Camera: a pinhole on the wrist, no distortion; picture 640 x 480 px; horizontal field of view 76.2 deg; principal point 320.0 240.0 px. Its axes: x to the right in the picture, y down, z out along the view. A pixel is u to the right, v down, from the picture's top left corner.
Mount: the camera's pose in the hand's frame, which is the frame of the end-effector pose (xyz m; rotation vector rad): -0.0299 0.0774 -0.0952 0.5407 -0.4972 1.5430
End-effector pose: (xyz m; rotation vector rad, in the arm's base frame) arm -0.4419 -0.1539 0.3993 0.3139 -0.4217 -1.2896
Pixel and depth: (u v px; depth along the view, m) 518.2 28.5 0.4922
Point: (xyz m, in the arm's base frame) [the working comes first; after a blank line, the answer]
In the camera's frame: 0.2390 -0.2551 0.4922

-0.6160 -0.3859 0.8034
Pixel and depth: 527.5 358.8 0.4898
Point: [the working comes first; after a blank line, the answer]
In the camera's frame: 0.2490 0.1426 0.4898

-0.7138 -0.0029 0.7588
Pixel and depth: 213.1 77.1 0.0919
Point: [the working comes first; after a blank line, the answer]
In the camera's frame: -0.0241 -0.0367 0.0919

-0.4186 -0.1637 0.3688
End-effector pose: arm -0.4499 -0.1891 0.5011 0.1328 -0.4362 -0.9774
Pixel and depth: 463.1 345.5 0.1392
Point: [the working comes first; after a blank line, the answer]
In the camera's frame: 0.0488 0.0360 0.1392

-0.4758 -0.1179 0.5324
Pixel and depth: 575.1 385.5 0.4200
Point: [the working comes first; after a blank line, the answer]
In the camera's frame: 0.2625 0.1497 0.4200

-0.6812 -0.0028 0.8189
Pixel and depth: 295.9 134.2 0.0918
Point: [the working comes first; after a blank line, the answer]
In the camera's frame: -0.0054 -0.0238 0.0918

-0.4264 -0.1792 0.4818
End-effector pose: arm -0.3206 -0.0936 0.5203 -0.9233 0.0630 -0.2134
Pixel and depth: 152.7 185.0 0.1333
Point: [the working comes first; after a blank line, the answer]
In the camera's frame: -0.0546 -0.0180 0.1333

-0.3369 -0.1382 0.5429
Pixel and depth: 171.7 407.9 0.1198
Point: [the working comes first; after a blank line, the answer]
In the camera's frame: -0.0435 0.0493 0.1198

-0.4015 -0.1179 0.5273
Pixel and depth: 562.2 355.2 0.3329
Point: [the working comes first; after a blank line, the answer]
In the camera's frame: 0.1976 0.0940 0.3329

-0.3880 0.1734 0.6705
